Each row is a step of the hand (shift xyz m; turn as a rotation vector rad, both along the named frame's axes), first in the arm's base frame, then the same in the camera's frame.
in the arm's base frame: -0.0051 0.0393 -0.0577 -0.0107 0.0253 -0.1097
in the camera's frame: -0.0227 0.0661 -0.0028 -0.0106 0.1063 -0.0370
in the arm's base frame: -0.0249 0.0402 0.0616 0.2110 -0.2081 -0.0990
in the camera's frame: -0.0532 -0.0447 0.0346 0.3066 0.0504 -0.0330
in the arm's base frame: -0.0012 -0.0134 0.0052 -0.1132 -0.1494 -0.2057
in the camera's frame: 0.0075 -0.0101 -0.0070 0.0455 0.1041 -0.2540
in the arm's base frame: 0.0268 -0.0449 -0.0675 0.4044 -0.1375 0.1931
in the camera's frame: 0.0586 0.0486 -0.0387 0.3613 -0.1460 0.2605
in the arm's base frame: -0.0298 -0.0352 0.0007 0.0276 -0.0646 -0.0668
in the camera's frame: 0.0020 -0.0203 -0.0414 0.0724 0.0405 -0.0502
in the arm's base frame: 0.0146 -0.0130 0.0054 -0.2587 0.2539 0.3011
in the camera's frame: 0.0187 -0.0070 0.0037 -0.3984 -0.2239 0.1148
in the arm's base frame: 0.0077 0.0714 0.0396 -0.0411 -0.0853 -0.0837
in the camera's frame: -0.0478 -0.0063 0.0664 0.0387 0.0338 -0.1155
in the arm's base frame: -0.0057 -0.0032 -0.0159 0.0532 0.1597 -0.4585
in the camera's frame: 0.0001 0.0119 -0.0124 -0.0096 0.4850 -0.0565
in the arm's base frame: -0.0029 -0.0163 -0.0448 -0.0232 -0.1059 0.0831
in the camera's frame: 0.0147 0.0334 -0.0308 0.0439 -0.1206 -0.0469
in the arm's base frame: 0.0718 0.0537 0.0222 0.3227 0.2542 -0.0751
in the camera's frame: 0.0130 0.0153 0.0902 0.0724 0.2311 0.3402
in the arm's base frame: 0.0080 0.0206 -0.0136 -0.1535 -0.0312 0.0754
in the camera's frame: -0.0063 0.0218 0.0125 -0.1002 -0.1107 -0.0890
